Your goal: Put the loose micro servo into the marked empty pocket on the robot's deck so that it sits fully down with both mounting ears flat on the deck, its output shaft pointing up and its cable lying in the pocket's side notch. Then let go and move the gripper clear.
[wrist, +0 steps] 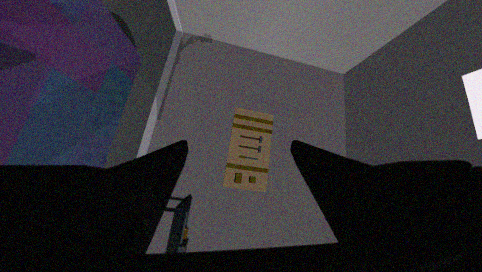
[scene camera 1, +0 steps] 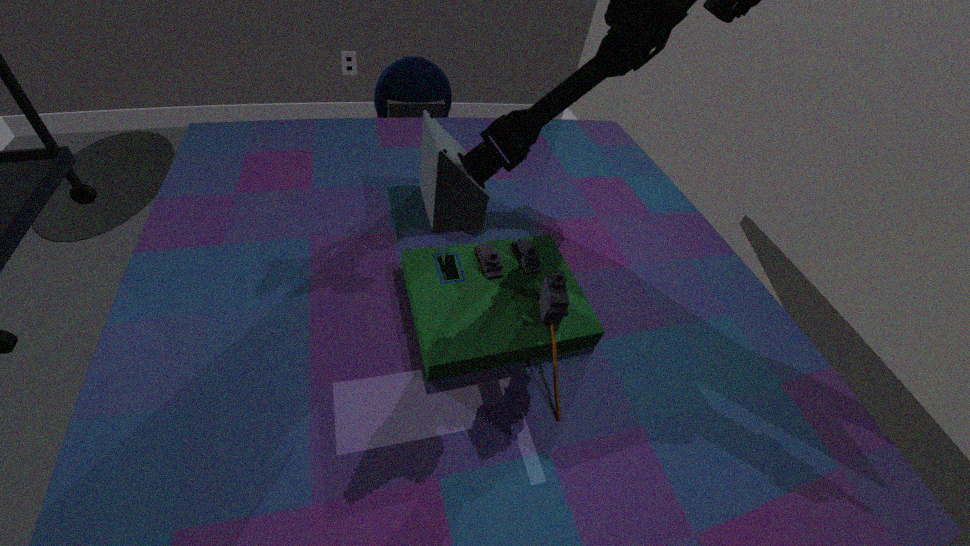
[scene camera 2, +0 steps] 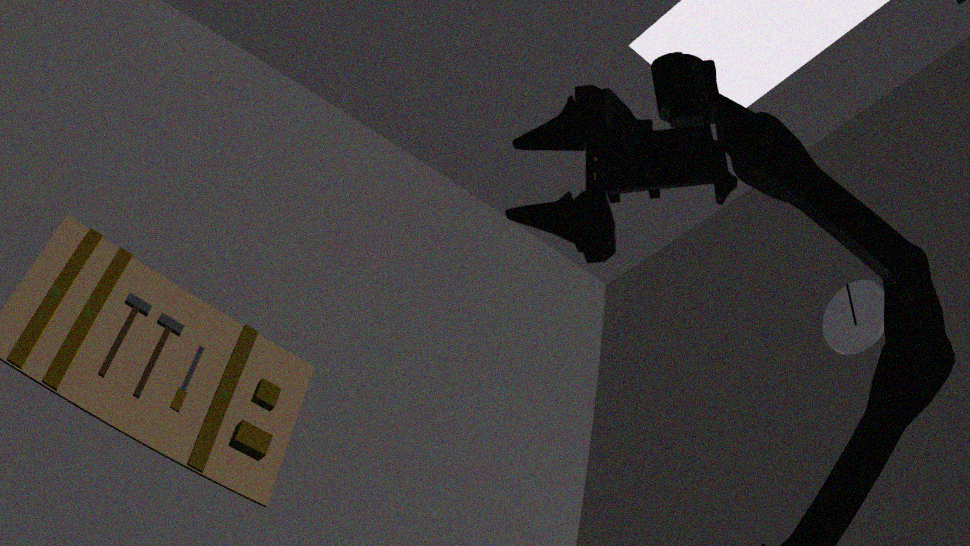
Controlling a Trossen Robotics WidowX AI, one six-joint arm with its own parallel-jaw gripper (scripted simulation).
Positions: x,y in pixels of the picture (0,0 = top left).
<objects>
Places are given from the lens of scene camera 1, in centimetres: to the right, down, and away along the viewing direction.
micro servo (scene camera 1: 553,299): 11, 4, 62
green deck (scene camera 1: 462,327): -4, 9, 63
</objects>
